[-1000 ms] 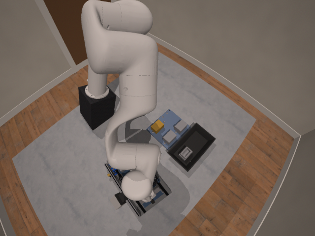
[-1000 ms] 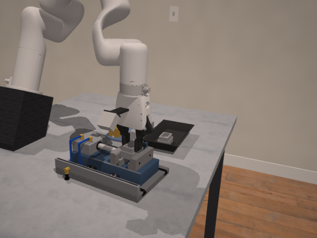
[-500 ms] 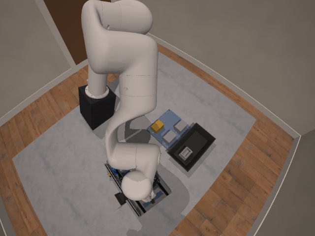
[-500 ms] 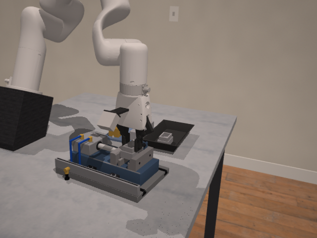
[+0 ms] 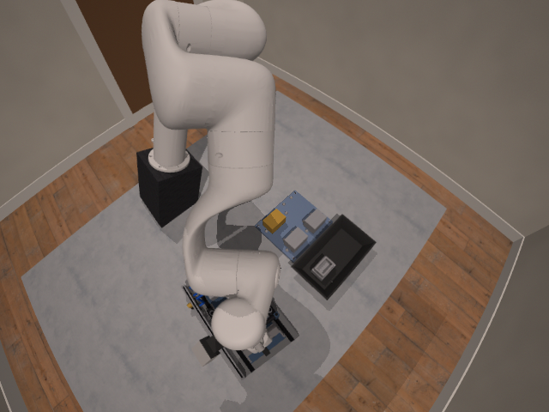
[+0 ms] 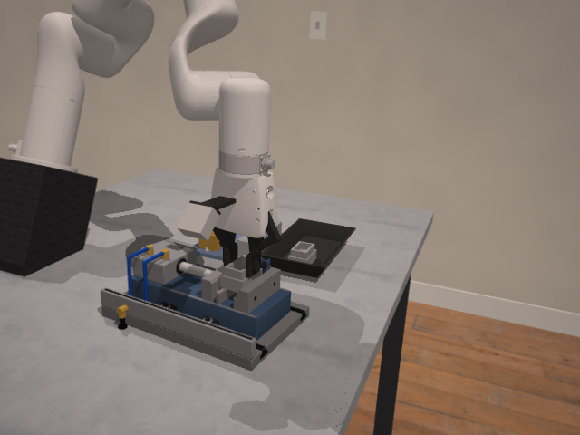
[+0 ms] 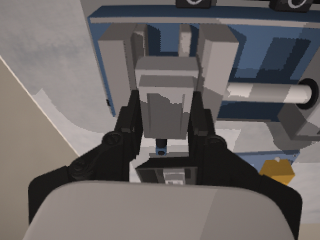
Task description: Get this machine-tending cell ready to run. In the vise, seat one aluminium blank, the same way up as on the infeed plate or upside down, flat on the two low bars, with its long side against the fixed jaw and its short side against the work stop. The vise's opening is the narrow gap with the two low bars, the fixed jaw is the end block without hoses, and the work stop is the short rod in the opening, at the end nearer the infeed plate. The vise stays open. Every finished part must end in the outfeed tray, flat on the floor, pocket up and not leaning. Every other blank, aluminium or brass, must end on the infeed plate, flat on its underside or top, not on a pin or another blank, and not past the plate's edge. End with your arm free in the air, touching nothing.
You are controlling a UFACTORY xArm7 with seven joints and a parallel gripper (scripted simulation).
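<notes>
The piston rod is 80 mm behind my hand, 40 mm below it and 10 mm to the left of it. Also, from my hand: grey rail (90 mm below, 80 mm to the right, 80 mm behind); vise bed (80 mm below, 60 mm behind, 10 mm to the left); brass blank (280 mm to the left, 190 mm behind, 100 mm below).
</notes>
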